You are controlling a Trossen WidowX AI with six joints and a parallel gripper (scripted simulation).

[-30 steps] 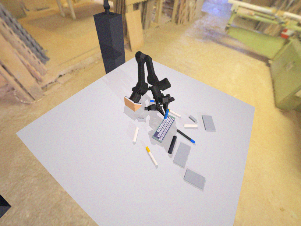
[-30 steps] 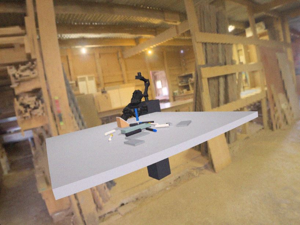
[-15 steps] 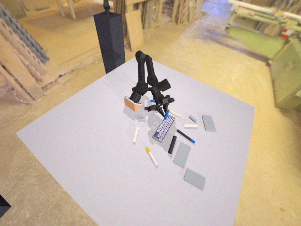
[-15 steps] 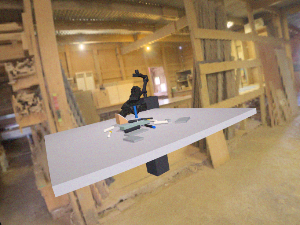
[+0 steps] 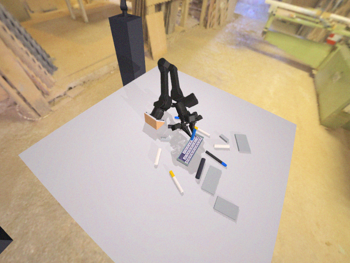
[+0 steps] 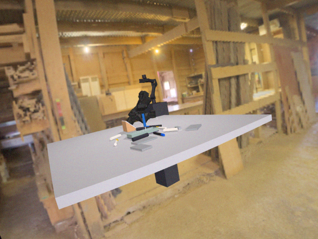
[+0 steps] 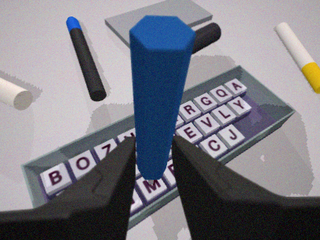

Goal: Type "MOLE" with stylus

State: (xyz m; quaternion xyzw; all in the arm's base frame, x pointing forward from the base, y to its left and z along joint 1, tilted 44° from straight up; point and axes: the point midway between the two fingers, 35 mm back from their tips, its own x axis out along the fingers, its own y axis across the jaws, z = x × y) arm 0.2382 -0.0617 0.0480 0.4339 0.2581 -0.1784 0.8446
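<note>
Right now the L key is 9 cm to the right of my gripper tip, 6 cm below it and 1 cm ahead of it. From my gripper tip the other things lie so: E key (6 cm below, 5 cm to the right, 2 cm ahead); then blue stylus (2 cm below).
</note>
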